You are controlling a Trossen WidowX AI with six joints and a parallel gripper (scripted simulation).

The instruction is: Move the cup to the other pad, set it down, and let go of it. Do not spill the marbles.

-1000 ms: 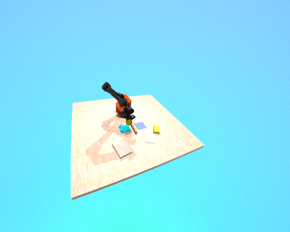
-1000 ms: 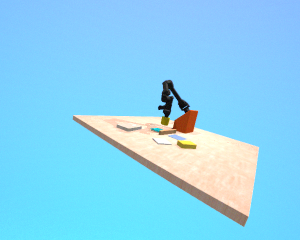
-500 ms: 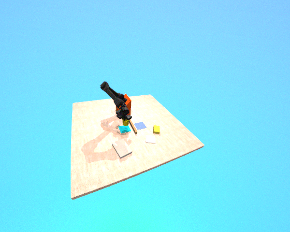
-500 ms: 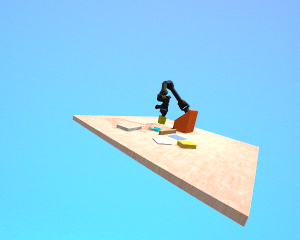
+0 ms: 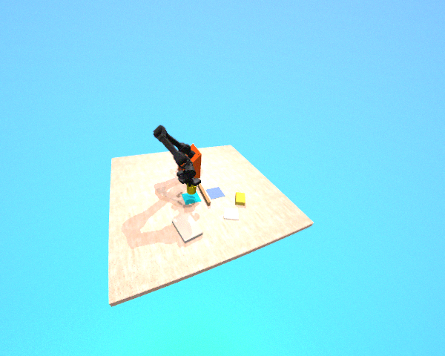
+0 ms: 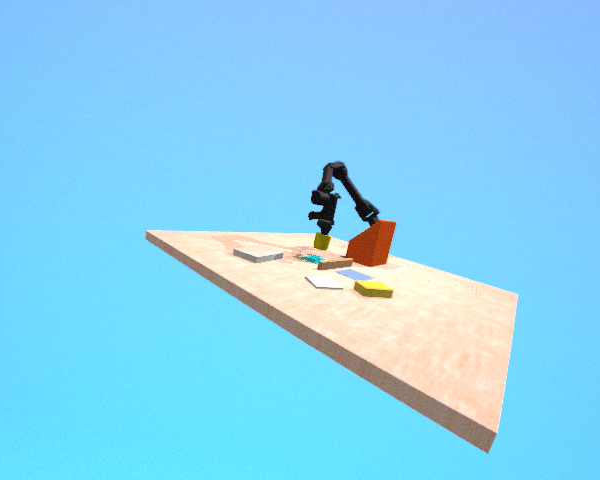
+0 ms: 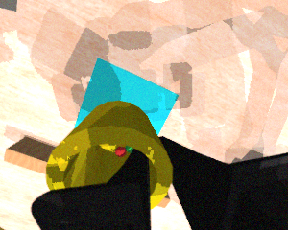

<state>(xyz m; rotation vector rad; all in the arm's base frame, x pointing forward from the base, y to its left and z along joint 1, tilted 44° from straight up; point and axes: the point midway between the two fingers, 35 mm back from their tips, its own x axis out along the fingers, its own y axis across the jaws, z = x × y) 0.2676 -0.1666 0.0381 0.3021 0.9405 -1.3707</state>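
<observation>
Now: gripper tip 10 cm above the cyan pad, 2 cm short of it and 1 cm to the right of it. The rest, counted from my gripper tip: red marble: 3 cm to the left, 2 cm below, 2 cm ahead; green marble: 2 cm to the left, 2 cm below, 1 cm ahead; yellow cup: 2 cm ahead, 1 cm to the left.
</observation>
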